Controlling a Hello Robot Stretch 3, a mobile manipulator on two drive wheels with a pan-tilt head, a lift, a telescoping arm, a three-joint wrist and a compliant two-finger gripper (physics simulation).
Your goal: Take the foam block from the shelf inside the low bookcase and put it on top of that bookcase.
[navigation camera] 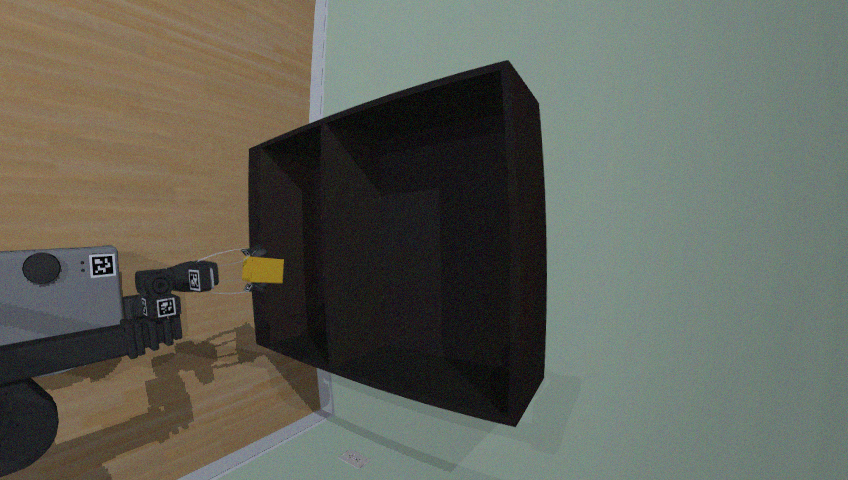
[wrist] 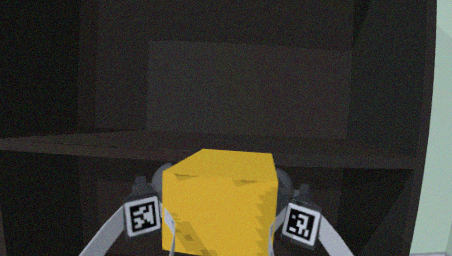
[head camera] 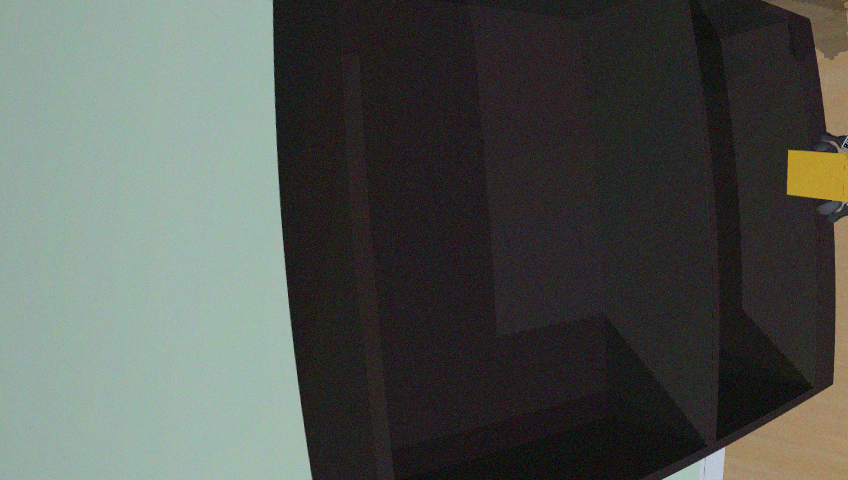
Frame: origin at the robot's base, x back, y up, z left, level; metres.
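Seen in the pictures: gripper, fingertip midpoint: (navigation camera: pixel 267 267) (wrist: pixel 222 185) (head camera: pixel 814 178); robot's base at its link origin: (navigation camera: pixel 43 266).
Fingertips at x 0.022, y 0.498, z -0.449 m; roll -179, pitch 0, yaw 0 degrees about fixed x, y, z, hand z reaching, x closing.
Pixels of each thing's top centre, then the offset from my fingertips to it. Level surfaces: height alone.
- yellow foam block at its top centre: (wrist: pixel 229 158) (head camera: pixel 814 174) (navigation camera: pixel 268 270) dx +0.004, dy +0.024, dz +0.012 m
- wooden floor at its surface level: dy -0.498 m
- wall socket at its top centre: (navigation camera: pixel 365 464) dx +0.798, dy -0.041, dz -0.328 m
The yellow foam block (head camera: pixel 815 175) (navigation camera: pixel 266 270) (wrist: pixel 220 200) is between the fingertips of my gripper (head camera: pixel 831 176) (navigation camera: pixel 250 270) (wrist: pixel 222 185), which is shut on it. The dark low bookcase (head camera: pixel 654 178) (navigation camera: pixel 526 237) (wrist: pixel 375 159) stands in front of the gripper. In the navigation camera view, the block and fingertips overlap the bookcase's bottom end and the wrist is outside its front. In the wrist view, the middle shelf's front edge runs across behind and above the block. The bookcase's top is at the right in the navigation camera view.
The pale green wall (head camera: pixel 136 237) (navigation camera: pixel 684 237) is behind the bookcase. The wooden floor (head camera: pixel 779 428) (navigation camera: pixel 148 148) lies in front of it. The arm (navigation camera: pixel 65 350) is drawn in beside the robot's base (navigation camera: pixel 53 303). A wall socket (navigation camera: pixel 354 458) is low on the wall.
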